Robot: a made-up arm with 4 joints.
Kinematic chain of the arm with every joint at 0, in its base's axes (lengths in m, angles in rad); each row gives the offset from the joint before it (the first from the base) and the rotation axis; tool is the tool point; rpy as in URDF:
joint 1: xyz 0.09 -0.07 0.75 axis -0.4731 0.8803 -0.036
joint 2: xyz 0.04 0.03 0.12 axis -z
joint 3: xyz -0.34 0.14 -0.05 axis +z
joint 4: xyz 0 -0.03 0 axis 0.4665 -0.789 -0.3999
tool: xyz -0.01 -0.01 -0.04 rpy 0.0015 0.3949 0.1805
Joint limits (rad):
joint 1: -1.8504..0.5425
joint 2: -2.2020..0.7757
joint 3: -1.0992..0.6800
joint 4: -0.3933..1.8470
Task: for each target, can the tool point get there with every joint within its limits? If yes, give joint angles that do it. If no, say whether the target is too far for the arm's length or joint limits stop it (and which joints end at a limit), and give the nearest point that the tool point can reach.
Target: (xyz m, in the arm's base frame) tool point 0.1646 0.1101 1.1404
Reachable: no: joint limits stop it (at a limit: joint 2, joint 3, joint 4) | nearest point -0.0281 0.2436 0.8542 | short by 0.370 m
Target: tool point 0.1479 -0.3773 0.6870
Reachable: yes | joints -0.8058 -1.8755 0.3859 0.2936
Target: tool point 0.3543 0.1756 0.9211
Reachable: no: joint limits stop it (at a limit: joint 2, joint 3, joint 4) | nearest point 0.0317 0.2733 0.7937 | short by 0.360 m
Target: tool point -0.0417 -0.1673 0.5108
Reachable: yes | joints -1.0893 -0.9219 0.2191 0.9372
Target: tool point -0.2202 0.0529 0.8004
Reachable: yes | joints 0.1041 -0.0576 -0.3822 0.4339
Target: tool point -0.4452 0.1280 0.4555
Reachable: no: too far | nearest point -0.2292 0.0628 0.5790 | short by 0.257 m
